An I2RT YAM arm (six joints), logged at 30 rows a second.
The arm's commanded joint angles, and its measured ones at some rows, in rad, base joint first. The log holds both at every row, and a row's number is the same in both.
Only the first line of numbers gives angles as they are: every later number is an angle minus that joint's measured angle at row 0.
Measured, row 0:
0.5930, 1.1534, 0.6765, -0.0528, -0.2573, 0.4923
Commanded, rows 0 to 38:
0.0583, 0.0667, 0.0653, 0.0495, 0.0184, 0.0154
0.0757, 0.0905, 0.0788, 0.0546, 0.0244, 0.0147
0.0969, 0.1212, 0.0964, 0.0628, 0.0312, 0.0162
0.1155, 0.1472, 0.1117, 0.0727, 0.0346, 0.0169
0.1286, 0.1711, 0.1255, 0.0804, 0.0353, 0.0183
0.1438, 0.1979, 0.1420, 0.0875, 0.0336, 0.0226
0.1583, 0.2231, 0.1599, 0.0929, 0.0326, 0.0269
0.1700, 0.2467, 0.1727, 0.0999, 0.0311, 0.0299
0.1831, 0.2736, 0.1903, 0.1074, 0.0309, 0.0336
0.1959, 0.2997, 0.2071, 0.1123, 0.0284, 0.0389
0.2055, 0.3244, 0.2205, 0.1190, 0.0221, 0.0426
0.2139, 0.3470, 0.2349, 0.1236, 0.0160, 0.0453
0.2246, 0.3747, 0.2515, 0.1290, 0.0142, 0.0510
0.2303, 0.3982, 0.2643, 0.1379, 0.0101, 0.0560
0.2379, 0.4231, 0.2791, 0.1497, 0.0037, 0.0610
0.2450, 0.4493, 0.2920, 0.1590, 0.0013, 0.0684
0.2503, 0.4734, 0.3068, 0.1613, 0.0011, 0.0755
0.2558, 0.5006, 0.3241, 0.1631, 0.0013, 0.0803
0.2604, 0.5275, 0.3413, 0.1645, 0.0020, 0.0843
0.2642, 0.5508, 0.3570, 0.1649, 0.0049, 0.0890
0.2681, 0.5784, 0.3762, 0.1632, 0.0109, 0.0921
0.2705, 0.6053, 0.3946, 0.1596, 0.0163, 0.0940
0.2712, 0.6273, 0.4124, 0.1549, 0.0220, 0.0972
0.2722, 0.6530, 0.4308, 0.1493, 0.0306, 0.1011
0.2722, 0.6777, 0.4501, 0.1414, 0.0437, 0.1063
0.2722, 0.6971, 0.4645, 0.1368, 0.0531, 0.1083
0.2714, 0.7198, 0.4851, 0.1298, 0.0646, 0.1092
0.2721, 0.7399, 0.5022, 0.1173, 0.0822, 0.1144
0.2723, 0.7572, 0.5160, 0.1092, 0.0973, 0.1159
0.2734, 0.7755, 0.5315, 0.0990, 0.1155, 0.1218
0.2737, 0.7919, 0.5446, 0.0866, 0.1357, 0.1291
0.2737, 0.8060, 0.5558, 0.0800, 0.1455, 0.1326
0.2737, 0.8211, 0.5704, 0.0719, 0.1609, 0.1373
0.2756, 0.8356, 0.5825, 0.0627, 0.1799, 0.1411
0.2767, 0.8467, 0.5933, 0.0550, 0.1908, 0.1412
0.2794, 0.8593, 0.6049, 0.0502, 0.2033, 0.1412
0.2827, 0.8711, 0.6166, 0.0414, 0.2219, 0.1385
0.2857, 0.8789, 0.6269, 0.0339, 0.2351, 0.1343
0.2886, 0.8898, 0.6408, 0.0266, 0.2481, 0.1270
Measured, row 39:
0.2731, 0.8690, 0.5971, 0.0744, 0.1770, 0.1141
